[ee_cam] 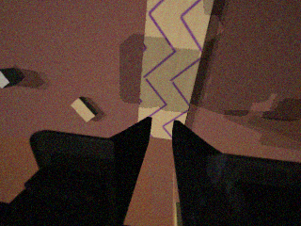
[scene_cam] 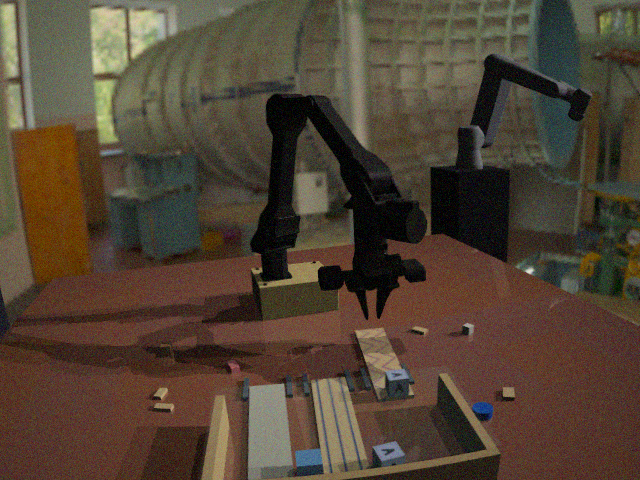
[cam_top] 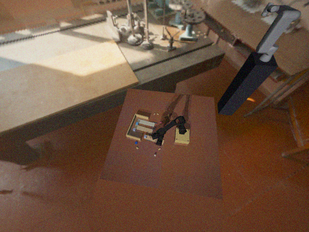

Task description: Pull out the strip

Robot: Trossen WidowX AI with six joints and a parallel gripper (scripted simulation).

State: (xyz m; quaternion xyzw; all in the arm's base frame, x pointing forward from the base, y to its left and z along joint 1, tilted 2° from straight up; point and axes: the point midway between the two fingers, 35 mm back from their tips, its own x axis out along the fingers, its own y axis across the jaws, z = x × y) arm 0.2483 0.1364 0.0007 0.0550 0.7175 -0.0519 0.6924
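My gripper tip is 80 mm short of the zigzag strip, 10 mm to the left of it and 40 mm above it. From my gripper tip the other things lie so: blue disc (290 mm ahead, 60 mm to the left, 40 mm below).
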